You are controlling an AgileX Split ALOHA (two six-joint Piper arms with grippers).
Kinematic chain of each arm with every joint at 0, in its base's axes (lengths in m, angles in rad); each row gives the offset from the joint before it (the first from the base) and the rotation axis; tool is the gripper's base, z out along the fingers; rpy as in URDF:
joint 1: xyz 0 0 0.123 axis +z
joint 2: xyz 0 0 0 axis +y
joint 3: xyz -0.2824 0 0.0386 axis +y
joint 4: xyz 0.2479 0 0.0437 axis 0.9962 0 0.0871
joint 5: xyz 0 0 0 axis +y
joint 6: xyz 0.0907 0 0.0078 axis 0.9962 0 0.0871
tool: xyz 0 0 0 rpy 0 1.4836 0
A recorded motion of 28 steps. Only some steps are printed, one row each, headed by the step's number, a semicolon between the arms.
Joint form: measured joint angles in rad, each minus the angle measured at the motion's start. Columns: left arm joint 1, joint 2, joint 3, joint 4, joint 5, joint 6; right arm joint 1, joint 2, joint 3, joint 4, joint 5, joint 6.
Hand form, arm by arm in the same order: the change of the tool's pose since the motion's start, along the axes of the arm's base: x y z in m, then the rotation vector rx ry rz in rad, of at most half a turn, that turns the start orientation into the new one. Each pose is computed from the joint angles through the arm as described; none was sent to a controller.
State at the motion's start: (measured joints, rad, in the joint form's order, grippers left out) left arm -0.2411 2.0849 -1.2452 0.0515 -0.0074 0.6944; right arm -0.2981 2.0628 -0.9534 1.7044 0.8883 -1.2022
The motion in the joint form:
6: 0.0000 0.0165 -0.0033 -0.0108 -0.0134 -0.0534; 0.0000 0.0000 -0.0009 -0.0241 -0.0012 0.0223
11: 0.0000 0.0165 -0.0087 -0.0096 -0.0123 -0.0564; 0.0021 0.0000 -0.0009 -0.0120 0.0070 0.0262
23: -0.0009 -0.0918 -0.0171 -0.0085 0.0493 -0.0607; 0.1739 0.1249 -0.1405 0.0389 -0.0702 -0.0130
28: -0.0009 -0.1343 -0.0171 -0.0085 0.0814 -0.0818; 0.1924 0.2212 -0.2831 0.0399 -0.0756 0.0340
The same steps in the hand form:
6: 0.0016 -0.0004 -0.0055 -0.0462 0.0112 0.0432; -0.0011 0.0005 -0.0008 0.0006 0.0170 0.0090
11: 0.0027 -0.0007 -0.0041 -0.0486 0.0074 0.0443; -0.0005 0.0014 0.0002 0.0154 0.0146 0.0033
23: -0.0022 0.0003 0.0414 -0.0636 -0.0458 0.0462; 0.0357 0.0539 -0.0227 -0.0463 -0.0050 0.1107
28: -0.0064 0.0015 0.0575 -0.0811 -0.0523 0.0608; 0.0656 0.0576 -0.0334 -0.0296 -0.0195 0.1015

